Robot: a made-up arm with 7 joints.
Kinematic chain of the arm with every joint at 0, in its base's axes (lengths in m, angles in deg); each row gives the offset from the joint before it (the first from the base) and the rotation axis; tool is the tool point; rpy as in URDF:
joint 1: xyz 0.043 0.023 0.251 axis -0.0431 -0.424 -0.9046
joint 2: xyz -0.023 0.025 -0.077 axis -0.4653 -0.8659 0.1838
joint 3: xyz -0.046 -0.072 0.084 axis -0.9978 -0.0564 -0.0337
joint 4: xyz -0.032 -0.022 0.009 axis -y
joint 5: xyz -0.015 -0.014 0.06 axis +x
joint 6: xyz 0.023 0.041 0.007 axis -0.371 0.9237 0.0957
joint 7: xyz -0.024 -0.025 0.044 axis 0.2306 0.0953 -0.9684
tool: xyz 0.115 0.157 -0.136 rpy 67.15 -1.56 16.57
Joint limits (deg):
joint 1: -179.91..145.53
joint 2: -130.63..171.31
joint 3: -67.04..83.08
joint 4: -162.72..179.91
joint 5: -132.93..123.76
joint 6: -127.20..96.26
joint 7: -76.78..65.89
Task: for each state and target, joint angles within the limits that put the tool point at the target. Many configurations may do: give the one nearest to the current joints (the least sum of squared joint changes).
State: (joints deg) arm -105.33 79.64 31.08 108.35 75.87 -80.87 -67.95
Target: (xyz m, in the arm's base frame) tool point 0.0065 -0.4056 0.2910
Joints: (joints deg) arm -95.76 49.34 24.56 78.75 80.83 -89.13 -69.49
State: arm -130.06 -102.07 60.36 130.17 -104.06 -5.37 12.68
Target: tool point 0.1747 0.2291 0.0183
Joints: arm -144.77 -100.70 48.83 133.30 -132.93 19.92 19.47
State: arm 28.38 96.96 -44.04 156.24 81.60 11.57 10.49
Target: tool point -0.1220 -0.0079 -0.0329
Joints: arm -4.17 90.77 -36.58 160.70 70.22 23.60 25.50
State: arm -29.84 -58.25 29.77 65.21 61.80 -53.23 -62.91
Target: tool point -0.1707 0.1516 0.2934
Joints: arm -2.83 -25.48 48.58 71.51 56.15 -47.24 -69.28
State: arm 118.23 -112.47 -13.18 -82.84 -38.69 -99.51 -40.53
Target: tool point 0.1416 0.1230 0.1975
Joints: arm 125.25 -81.86 18.34 -50.80 -58.65 -93.04 -67.46
